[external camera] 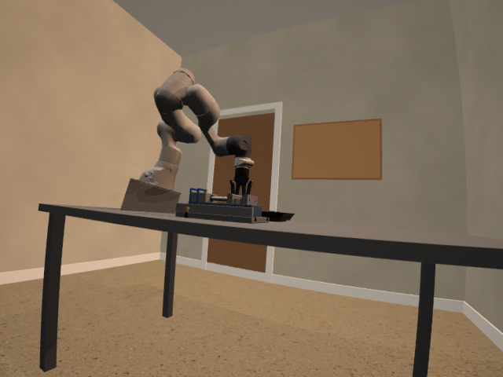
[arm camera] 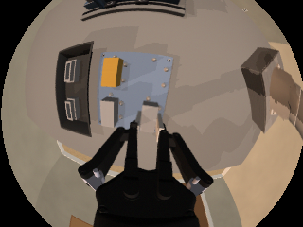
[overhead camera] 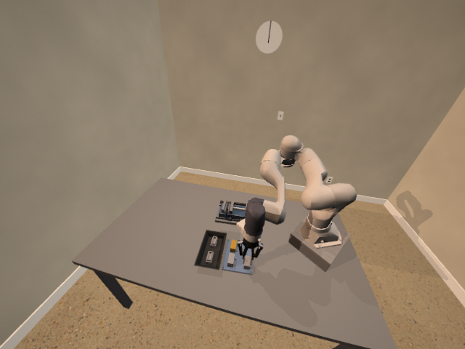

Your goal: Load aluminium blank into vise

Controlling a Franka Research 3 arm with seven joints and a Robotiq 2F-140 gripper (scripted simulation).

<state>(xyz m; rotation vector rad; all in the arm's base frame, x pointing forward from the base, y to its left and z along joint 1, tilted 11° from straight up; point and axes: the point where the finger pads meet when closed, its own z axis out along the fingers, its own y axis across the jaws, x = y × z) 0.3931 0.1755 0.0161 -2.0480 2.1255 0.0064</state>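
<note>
Now: hand 90 mm to the left of the brass blank, 90 mm short of it and 40 mm above it. Also, from my hand: vise: 370 mm to the right, 90 mm ahead, 20 mm below.
</note>
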